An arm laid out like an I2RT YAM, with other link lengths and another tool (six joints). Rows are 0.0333 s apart.
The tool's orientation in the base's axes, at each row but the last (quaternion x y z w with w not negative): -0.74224 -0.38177 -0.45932 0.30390; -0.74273 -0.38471 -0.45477 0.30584; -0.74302 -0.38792 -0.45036 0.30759; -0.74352 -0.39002 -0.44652 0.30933; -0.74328 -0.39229 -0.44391 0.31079; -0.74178 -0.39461 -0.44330 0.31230; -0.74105 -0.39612 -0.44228 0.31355
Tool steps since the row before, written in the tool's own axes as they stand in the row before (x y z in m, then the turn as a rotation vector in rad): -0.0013 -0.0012 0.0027 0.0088 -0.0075 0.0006; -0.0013 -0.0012 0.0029 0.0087 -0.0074 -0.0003; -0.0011 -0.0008 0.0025 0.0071 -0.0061 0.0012; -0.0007 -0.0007 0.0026 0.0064 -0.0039 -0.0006; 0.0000 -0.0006 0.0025 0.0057 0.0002 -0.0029; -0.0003 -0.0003 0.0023 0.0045 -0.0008 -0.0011; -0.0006 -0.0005 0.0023 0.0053 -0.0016 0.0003
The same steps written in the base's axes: -0.0002 0.0024 -0.0021 -0.0036 0.0069 0.0086; -0.0001 0.0026 -0.0022 -0.0039 0.0061 0.0088; 0.0001 0.0021 -0.0019 -0.0026 0.0062 0.0066; 0.0003 0.0022 -0.0016 -0.0017 0.0034 0.0065; 0.0005 0.0023 -0.0010 0.0007 -0.0007 0.0063; 0.0006 0.0019 -0.0012 0.0002 0.0009 0.0046; 0.0003 0.0019 -0.0014 0.0003 0.0027 0.0049
